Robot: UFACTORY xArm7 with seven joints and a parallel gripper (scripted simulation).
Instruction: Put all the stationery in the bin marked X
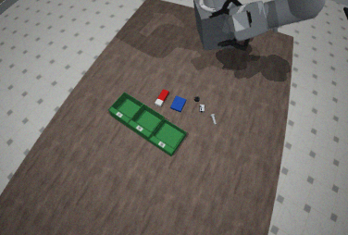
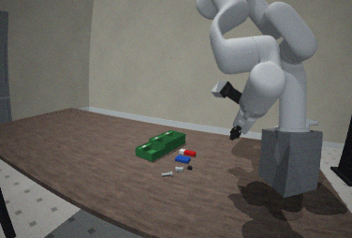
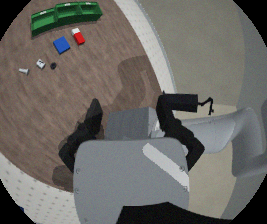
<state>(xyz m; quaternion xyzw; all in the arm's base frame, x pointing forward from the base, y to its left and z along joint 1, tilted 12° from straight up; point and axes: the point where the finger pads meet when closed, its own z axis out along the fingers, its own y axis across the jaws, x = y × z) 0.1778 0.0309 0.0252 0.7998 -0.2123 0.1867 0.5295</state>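
My gripper is now 30 cm short of the green three-compartment bin, 17 cm above it and 16 cm to the left of it. From my hand the other things lie so: white-grey piece (19 cm ahead, 18 cm below, 1 cm to the left); blue block (19 cm below, 19 cm ahead, 8 cm to the right); black round thing (19 cm below, 16 cm ahead, 2 cm to the right).
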